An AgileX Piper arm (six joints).
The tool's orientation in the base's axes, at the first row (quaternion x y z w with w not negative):
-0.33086 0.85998 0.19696 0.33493
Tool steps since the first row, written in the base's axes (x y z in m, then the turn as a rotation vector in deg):
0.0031 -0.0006 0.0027 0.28 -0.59 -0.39
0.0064 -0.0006 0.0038 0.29 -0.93 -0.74
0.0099 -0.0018 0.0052 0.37 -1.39 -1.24
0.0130 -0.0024 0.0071 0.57 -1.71 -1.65
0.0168 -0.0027 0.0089 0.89 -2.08 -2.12
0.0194 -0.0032 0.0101 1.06 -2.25 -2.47
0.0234 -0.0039 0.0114 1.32 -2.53 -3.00
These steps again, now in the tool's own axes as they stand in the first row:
-0.0034 -0.0023 -0.0008 0.38 -0.66 0.07
-0.0060 -0.0045 -0.0001 0.77 -0.94 0.12
-0.0084 -0.0076 -0.0002 1.28 -1.38 0.25
-0.0112 -0.0100 -0.0005 1.60 -1.80 0.45
-0.0145 -0.0126 -0.0002 1.91 -2.34 0.71
-0.0165 -0.0147 -0.0002 2.14 -2.62 0.94
-0.0194 -0.0178 0.0003 2.49 -3.06 1.26

